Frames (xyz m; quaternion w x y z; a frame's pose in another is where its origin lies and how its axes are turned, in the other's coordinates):
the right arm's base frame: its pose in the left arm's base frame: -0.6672 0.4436 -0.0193 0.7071 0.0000 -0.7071 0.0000
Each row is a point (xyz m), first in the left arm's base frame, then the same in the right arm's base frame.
Working: the left arm's base frame: its pose in the right arm's base frame: 0.0193 -0.4436 -0.6672 0.7071 0.0000 0.7071 0.0000

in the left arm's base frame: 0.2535 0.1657 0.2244
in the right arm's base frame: 0.2437 -0.2779 -0.9207
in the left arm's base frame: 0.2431 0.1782 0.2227
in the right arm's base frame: 0.2420 -0.2654 -0.9103
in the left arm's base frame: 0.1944 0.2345 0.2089
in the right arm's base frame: 0.2282 -0.2091 -0.8616
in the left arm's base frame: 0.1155 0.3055 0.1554
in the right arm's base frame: 0.1747 -0.1381 -0.7827
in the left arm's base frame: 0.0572 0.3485 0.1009
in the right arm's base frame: 0.1202 -0.0951 -0.7244
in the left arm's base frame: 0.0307 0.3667 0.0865
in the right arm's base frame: 0.1058 -0.0769 -0.6979
